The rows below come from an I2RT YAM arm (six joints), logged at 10 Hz.
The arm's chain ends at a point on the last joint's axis. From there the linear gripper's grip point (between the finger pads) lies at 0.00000 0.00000 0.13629 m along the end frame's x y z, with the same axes.
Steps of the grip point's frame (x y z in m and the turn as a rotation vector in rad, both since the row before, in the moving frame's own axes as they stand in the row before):
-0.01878, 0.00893, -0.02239, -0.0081, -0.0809, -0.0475
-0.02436, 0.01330, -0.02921, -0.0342, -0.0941, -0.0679
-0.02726, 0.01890, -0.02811, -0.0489, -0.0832, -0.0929
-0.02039, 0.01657, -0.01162, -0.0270, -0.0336, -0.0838
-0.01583, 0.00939, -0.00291, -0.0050, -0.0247, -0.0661
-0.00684, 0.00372, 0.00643, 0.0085, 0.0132, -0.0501
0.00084, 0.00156, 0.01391, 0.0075, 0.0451, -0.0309
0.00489, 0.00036, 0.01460, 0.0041, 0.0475, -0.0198
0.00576, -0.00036, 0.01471, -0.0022, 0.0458, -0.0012
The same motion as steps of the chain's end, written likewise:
-0.00780, 0.00757, -0.02194, -0.0081, -0.0809, -0.0475
-0.01172, 0.00822, -0.02853, -0.0342, -0.0941, -0.0679
-0.01626, 0.01173, -0.02748, -0.0489, -0.0832, -0.0929
-0.01597, 0.01270, -0.01149, -0.0270, -0.0336, -0.0838
-0.01249, 0.00860, -0.00287, -0.0050, -0.0247, -0.0661
-0.00861, 0.00492, 0.00645, 0.0085, 0.0132, -0.0501
-0.00529, 0.00268, 0.01405, 0.0075, 0.0451, -0.0309
-0.00158, 0.00098, 0.01475, 0.0041, 0.0475, -0.0198
-0.00048, -0.00066, 0.01485, -0.0022, 0.0458, -0.0012

